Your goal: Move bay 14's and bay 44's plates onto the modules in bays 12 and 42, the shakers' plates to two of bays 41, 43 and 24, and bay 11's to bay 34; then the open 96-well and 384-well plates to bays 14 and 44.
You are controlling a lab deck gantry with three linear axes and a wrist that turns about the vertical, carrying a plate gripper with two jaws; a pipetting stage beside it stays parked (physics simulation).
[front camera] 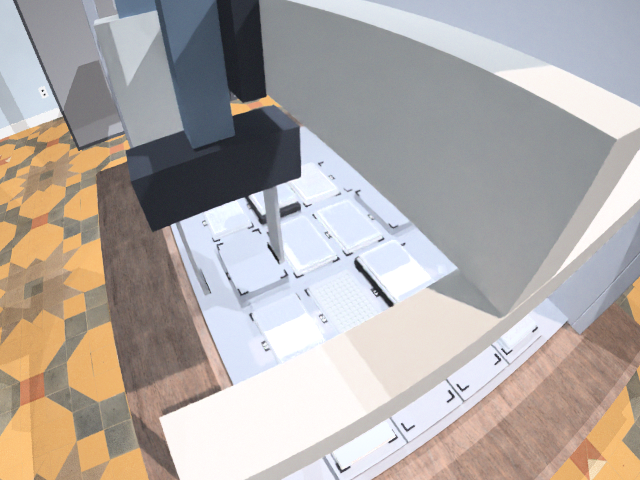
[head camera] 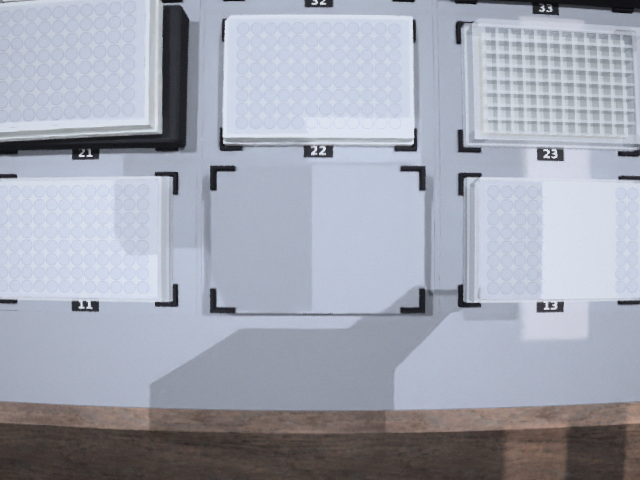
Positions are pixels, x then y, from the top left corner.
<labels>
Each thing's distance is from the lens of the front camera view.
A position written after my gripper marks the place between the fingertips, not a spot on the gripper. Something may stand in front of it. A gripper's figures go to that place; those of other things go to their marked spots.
my gripper (front camera: 240, 269): 46 cm
bay 42 module (front camera: 370, 199): 78 cm
back wall (front camera: 592, 47): 59 cm
bay 41 (front camera: 345, 176): 87 cm
bay 43 (front camera: 424, 252): 72 cm
The marked spots on the bay 41 and the bay 43 are 29 cm apart.
</labels>
